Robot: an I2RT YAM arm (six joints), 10 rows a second.
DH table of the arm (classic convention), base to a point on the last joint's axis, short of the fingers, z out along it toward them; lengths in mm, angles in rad. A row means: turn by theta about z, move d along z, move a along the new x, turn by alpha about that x. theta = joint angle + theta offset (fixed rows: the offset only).
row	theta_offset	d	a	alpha
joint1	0	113.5	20	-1.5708
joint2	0	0	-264	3.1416
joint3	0.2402	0	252.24	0
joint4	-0.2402	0	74	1.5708
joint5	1.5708	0	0	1.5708
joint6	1.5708	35.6	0	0
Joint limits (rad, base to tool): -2.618..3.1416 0..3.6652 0..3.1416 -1.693..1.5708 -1.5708..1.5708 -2.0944..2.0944
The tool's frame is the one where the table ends.
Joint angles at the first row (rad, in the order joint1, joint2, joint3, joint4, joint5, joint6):
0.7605 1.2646 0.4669 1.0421 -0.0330 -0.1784
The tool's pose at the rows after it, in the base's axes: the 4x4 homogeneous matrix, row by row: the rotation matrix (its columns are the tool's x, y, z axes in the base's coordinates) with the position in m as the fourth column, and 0 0 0 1 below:
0.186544 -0.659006 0.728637 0.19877; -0.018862 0.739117 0.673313 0.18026; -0.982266 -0.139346 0.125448 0.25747; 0 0 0 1
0.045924 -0.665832 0.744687 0.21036; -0.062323 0.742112 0.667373 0.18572; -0.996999 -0.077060 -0.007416 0.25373; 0 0 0 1
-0.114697 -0.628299 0.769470 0.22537; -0.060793 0.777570 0.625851 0.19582; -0.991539 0.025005 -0.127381 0.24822; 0 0 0 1
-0.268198 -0.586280 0.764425 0.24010; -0.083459 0.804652 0.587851 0.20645; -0.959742 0.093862 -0.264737 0.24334; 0 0 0 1
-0.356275 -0.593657 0.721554 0.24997; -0.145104 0.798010 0.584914 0.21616; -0.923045 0.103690 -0.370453 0.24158; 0 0 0 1
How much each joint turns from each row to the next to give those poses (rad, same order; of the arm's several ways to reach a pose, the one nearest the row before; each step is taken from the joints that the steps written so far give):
-0.0253 -0.0090 0.0492 -0.1768 0.0223 0.0388
-0.0130 0.0273 0.0661 -0.1720 0.0022 0.0624
-0.0025 0.0678 0.0817 -0.1343 0.0451 0.1071
-0.0029 0.0695 0.0993 -0.1704 0.0225 0.0838
-0.0003 0.0544 0.0890 -0.1459 -0.0263 0.0113

